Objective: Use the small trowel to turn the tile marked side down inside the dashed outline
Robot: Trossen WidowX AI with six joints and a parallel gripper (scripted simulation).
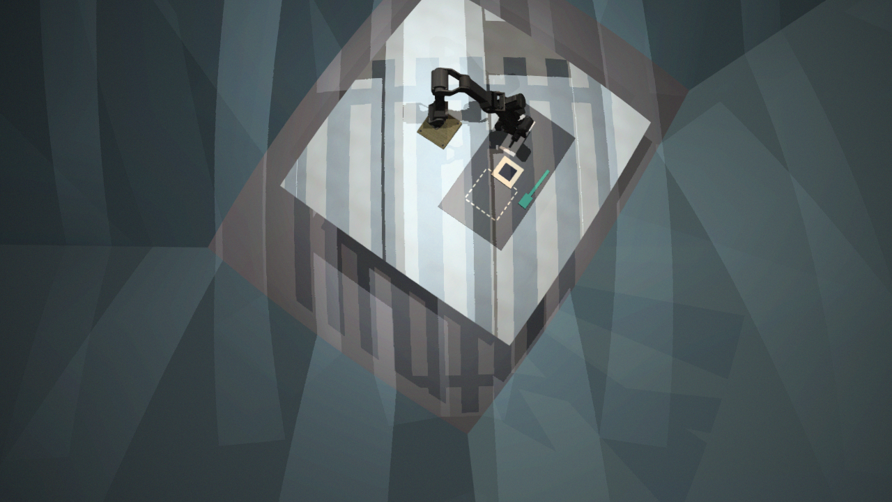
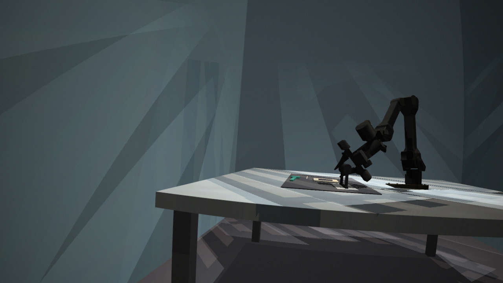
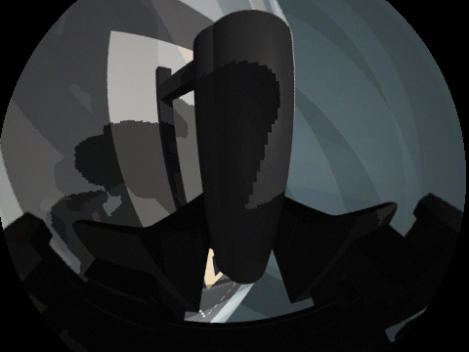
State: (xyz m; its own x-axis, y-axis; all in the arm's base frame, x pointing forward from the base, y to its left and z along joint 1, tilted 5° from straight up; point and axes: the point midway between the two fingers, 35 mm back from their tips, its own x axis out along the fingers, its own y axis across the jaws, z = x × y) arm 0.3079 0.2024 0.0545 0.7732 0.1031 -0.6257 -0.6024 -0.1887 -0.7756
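Now: the tile 150 mm to the right of my gripper tip, 60 mm ahead of it and 40 mm below it. The rest, counted from my gripper tip: flat tool: 200 mm ahead, 140 mm to the right, 50 mm below; dark mat: 140 mm to the right, 70 mm below, 60 mm ahead.
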